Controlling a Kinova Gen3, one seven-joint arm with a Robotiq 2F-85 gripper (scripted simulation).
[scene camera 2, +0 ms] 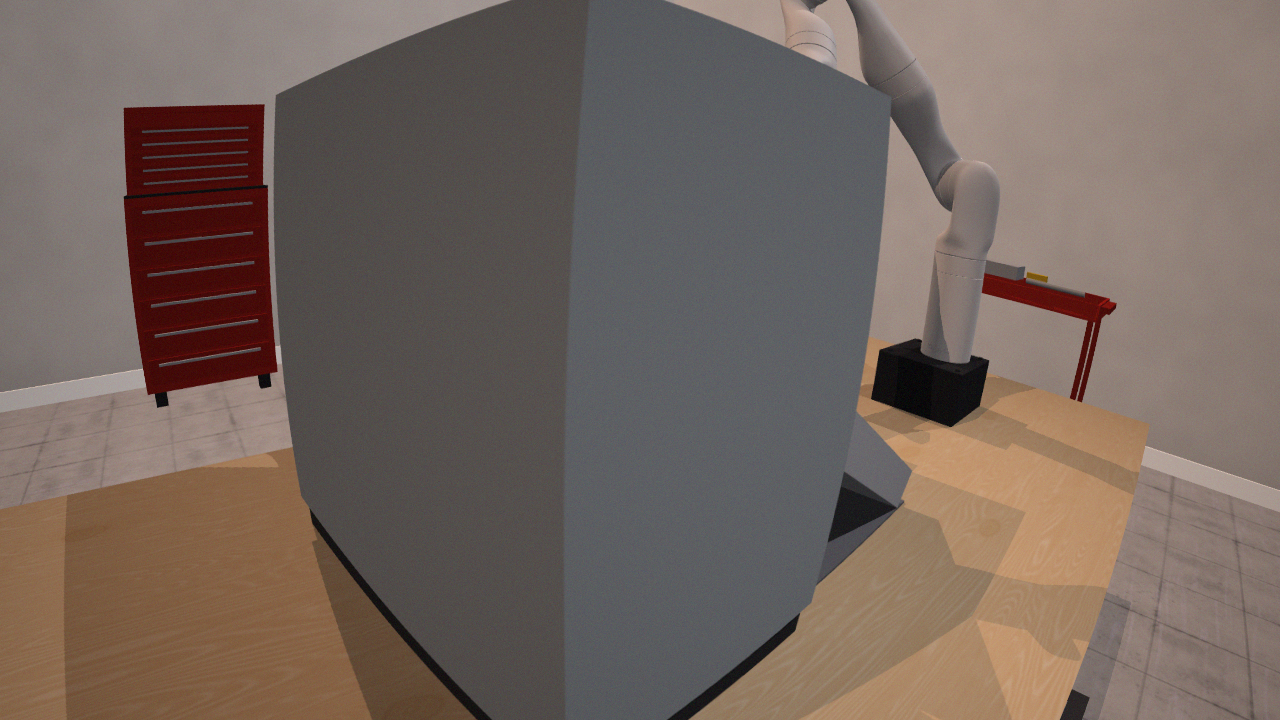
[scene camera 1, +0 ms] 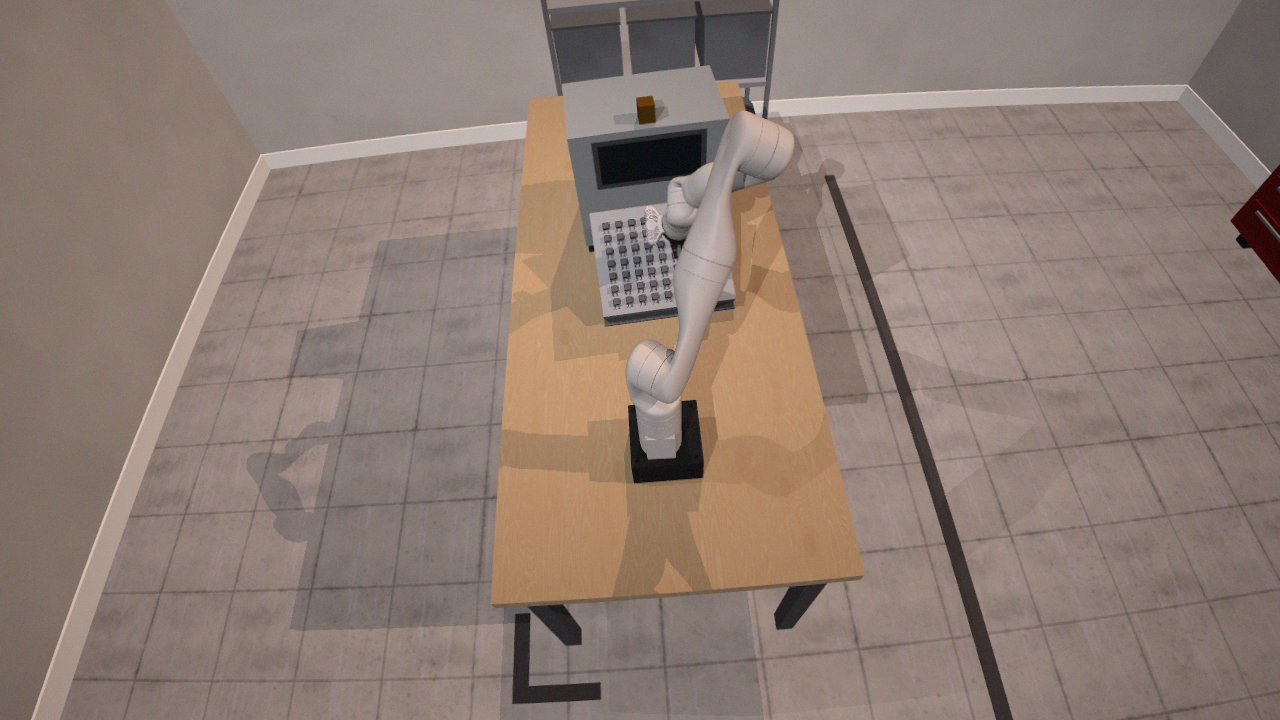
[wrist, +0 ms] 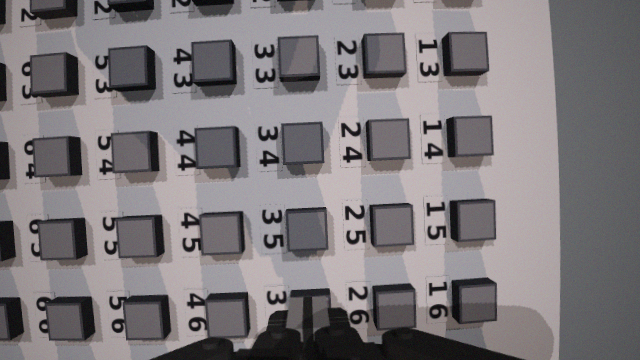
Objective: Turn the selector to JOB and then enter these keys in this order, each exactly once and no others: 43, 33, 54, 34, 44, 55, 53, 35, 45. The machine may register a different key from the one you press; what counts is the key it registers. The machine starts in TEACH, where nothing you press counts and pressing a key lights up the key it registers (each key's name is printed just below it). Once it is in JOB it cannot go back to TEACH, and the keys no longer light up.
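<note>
Grey machine (wrist: pixel 588 50) visible. My gripper (wrist: pixel 309 321) likewise.
</note>
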